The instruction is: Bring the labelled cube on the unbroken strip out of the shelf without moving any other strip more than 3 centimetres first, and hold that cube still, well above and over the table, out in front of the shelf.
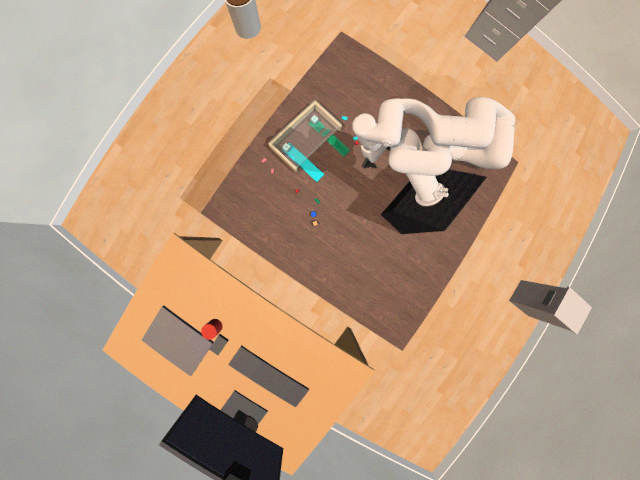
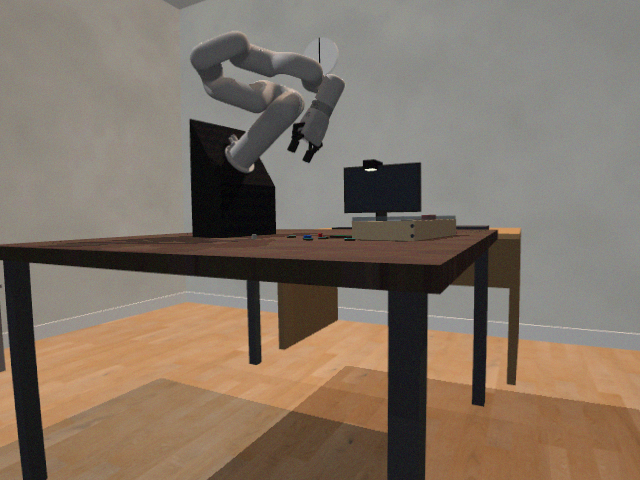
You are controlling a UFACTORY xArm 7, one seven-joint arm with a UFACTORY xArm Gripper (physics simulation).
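Note:
The low wooden shelf (image 1: 282,157) (image 2: 382,229) has a see-through top and stands on the table. A cyan strip (image 1: 306,164) looks unbroken and runs from a pale labelled cube (image 1: 286,147) inside the shelf out past its front edge. A green strip (image 1: 338,145) shows in pieces with gaps, leading towards a second pale labelled cube (image 1: 314,118) inside the shelf. The labels are too small to read. My gripper (image 1: 369,164) (image 2: 300,155) is open and empty, high above the table, between the shelf and the arm's base.
Small loose pieces lie around the shelf, among them a cyan piece (image 1: 344,117), a red piece (image 1: 297,191), a blue piece (image 1: 313,213) and an orange piece (image 1: 315,223). The black base block (image 1: 454,201) (image 2: 232,206) stands behind the gripper. A desk (image 1: 170,273) with a monitor (image 1: 222,436) (image 2: 382,188) stands apart.

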